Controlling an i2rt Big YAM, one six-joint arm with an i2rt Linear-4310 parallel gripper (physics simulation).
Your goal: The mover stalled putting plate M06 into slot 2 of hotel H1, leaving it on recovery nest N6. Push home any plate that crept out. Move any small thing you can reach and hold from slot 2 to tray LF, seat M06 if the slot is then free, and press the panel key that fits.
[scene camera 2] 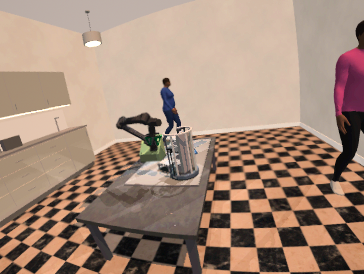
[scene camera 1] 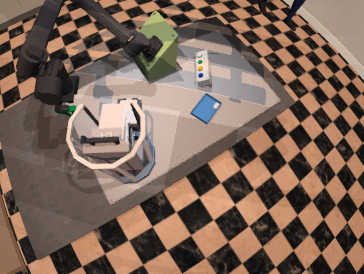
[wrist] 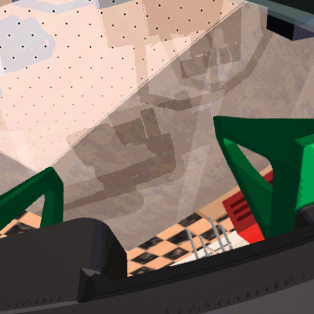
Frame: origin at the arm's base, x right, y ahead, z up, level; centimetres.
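Where they show: gripper, fingertip midpoint: (scene camera 2: pixel 154 145) (scene camera 1: pixel 73 105) (wrist: pixel 132 150); arm's base, origin of the base link: (scene camera 2: pixel 154 145) (scene camera 1: pixel 153 48).
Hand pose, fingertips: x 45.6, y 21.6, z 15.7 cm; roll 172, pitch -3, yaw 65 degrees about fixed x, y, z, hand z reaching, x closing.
Things, the pixels of their top centre, and the offset from my fingertips. Level surfaces: height alone.
- Hotel H1, middle of its top: (scene camera 1: pixel 101 125) (scene camera 2: pixel 176 128) dx -6.9, dy +19.4, dz +10.5 cm
- blue tray LF, middle of its top: (scene camera 1: pixel 206 107) dx -54.7, dy +17.9, dz -29.0 cm
- white panel, middle of its top: (scene camera 1: pixel 204 63) dx -67.9, dy -3.2, dz -22.3 cm
- pale perforated board, its level: dz -30.7 cm
- grey table, its level: dz -32.0 cm
Hotel H1 (scene camera 1: pixel 106 148) (scene camera 2: pixel 187 155) is an upright round cage with a pale ring on top; dark and bluish edges show inside, but slot 2 and any crept plate cannot be told. My gripper (scene camera 1: pixel 68 109) (wrist: pixel 132 150) is open and empty, its green fingers wide apart, beside the hotel's ring at the left in scene camera 1. The blue tray LF (scene camera 1: pixel 204 109) lies flat with a small white label. The white panel (scene camera 1: pixel 203 79) has white, green, yellow and blue keys. M06, nest N6 and any small thing in slot 2 cannot be made out.
A green sloped block (scene camera 1: pixel 162 57) (scene camera 2: pixel 151 151) stands behind the hotel, under the arm. A pale perforated board (scene camera 1: pixel 167 145) (wrist: pixel 75 75) lies on the grey table (scene camera 1: pixel 45 205) (scene camera 2: pixel 150 212). A red slotted object (wrist: pixel 236 207) shows beyond the table's edge. Two people stand away from the table.
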